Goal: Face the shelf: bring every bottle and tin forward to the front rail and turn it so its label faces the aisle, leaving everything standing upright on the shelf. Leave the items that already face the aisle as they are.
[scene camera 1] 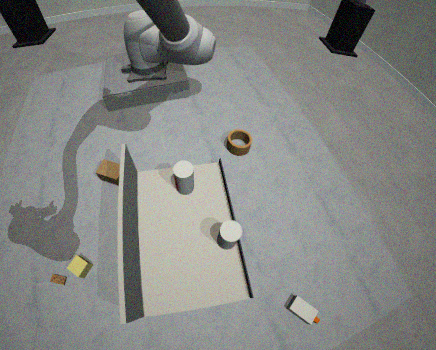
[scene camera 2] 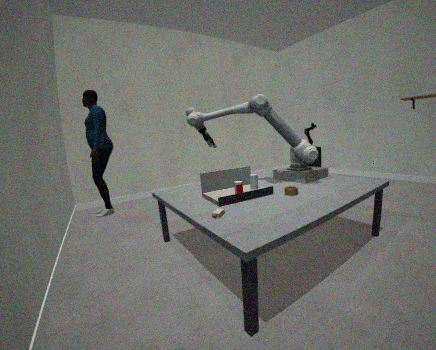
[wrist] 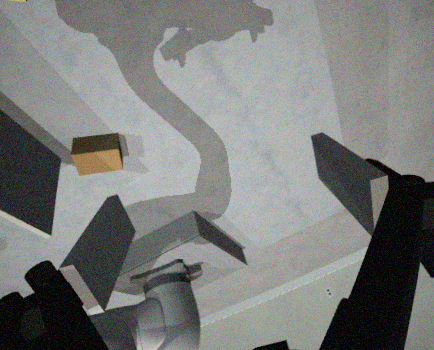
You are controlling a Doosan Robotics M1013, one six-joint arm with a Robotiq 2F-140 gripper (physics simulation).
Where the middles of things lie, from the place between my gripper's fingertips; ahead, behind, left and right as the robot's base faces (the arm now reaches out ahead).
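Labels:
With the shelf back wall [scene camera 1: 131,307] as the reference, my hand is 340 mm to the right of it and 20 mm short of it, and 280 mm above it. The beige shelf board [scene camera 1: 183,268] is 490 mm to the left of my hand, 10 mm ahead of it and 360 mm below it. The beige shelf [scene camera 1: 169,261] is likewise 490 mm to the left of my hand and 10 mm ahead of it, but 280 mm below it. As for the brown box [wrist: 94,154], it is 230 mm to the left of my hand and 210 mm behind it, and 340 mm below it.

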